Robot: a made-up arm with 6 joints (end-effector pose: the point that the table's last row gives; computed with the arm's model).
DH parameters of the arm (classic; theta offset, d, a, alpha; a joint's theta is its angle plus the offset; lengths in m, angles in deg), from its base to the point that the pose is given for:
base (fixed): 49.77 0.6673 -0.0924 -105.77
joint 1: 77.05 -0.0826 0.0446 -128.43
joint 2: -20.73 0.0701 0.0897 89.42
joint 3: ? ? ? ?
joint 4: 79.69 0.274 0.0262 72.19
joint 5: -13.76 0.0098 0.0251 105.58
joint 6: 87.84 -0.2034 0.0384 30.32
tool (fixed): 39.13 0.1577 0 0
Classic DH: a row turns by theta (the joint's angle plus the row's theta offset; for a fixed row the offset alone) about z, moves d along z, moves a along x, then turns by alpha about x.
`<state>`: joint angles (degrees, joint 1 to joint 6).
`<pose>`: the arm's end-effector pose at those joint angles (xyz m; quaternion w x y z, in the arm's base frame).
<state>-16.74 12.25 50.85 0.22 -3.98 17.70</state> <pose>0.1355 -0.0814 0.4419 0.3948 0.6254 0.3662 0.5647</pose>
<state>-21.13 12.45 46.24 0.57 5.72 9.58</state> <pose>0.1266 -0.0684 0.4577 0.4092 0.6641 0.3594 0.5123</pose>
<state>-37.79 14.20 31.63 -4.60 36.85 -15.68</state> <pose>0.0873 -0.0314 0.5315 0.3452 0.7359 0.4235 0.3998</pose>
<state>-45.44 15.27 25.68 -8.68 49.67 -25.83</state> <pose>0.0696 -0.0322 0.5670 0.2956 0.7199 0.4926 0.3895</pose>
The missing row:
joint 3: -82.43 -0.3596 0.0546 13
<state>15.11 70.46 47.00 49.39 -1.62 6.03</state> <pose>0.1333 -0.2653 0.6181 0.9056 0.2439 0.2641 0.2250</pose>
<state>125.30 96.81 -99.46 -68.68 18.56 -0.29</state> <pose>0.0359 -0.0627 0.8672 0.4939 -0.8476 -0.0559 -0.1856</pose>
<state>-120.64 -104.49 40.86 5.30 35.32 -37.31</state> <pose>0.0182 -0.0998 0.5734 0.3730 0.0745 0.8611 0.3373</pose>
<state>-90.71 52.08 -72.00 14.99 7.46 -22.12</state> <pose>0.0624 -0.0545 0.7517 0.2666 0.0621 0.1602 -0.9484</pose>
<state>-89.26 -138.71 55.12 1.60 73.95 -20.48</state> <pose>-0.0445 -0.1750 0.6850 0.2847 -0.1016 0.8845 -0.3554</pose>
